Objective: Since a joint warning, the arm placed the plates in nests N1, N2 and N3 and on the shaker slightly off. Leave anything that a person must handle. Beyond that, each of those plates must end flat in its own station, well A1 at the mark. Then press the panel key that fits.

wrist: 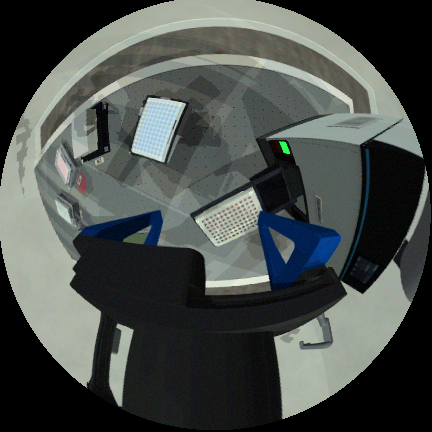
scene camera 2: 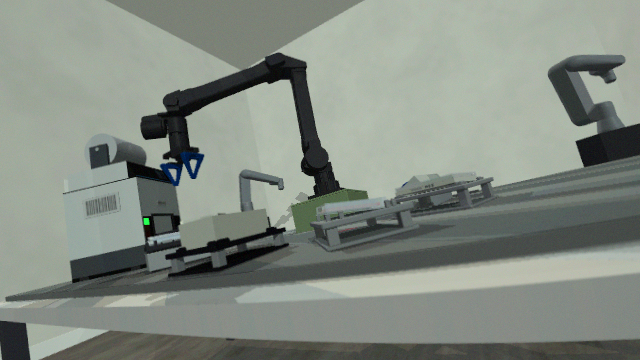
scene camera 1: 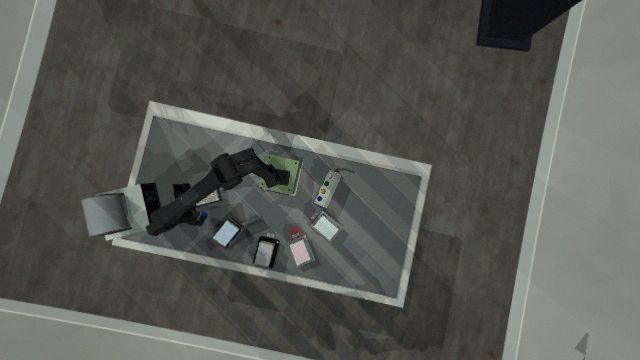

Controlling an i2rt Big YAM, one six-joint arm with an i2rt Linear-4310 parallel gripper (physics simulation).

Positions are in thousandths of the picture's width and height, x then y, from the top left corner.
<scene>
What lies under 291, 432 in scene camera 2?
My gripper.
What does my gripper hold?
Nothing.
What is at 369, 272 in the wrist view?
A pale blue well plate.
</scene>
